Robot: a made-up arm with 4 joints.
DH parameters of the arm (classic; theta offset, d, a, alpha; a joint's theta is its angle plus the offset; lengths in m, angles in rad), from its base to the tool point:
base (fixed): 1.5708 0.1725 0 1.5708
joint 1: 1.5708 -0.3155 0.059 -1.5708
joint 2: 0 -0.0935 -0.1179 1.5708
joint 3: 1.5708 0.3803 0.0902 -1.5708
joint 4: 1.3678 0 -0.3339 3.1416
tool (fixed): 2.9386 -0.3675 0 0
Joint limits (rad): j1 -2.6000..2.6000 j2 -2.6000..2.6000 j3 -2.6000..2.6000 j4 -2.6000..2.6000
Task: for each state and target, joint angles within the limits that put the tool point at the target. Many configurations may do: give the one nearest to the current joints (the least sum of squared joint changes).
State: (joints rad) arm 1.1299 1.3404 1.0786 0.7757
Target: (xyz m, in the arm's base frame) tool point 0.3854 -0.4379 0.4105
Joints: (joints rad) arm 1.1331 1.4815 0.7135 1.4094
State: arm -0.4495 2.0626 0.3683 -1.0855
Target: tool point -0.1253 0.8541 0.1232
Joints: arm -1.1708 1.8688 0.4422 -0.5609
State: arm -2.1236 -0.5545 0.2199 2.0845
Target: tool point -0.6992 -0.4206 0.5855
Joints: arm -2.1850 -1.0643 0.5139 1.7923
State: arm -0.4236 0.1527 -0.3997 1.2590
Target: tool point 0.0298 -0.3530 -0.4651
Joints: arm -0.4166 -0.4661 0.2807 0.7742
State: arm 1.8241 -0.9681 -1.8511 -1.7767
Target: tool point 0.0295 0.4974 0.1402
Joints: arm 2.1712 -0.4216 -1.7503 -1.0030
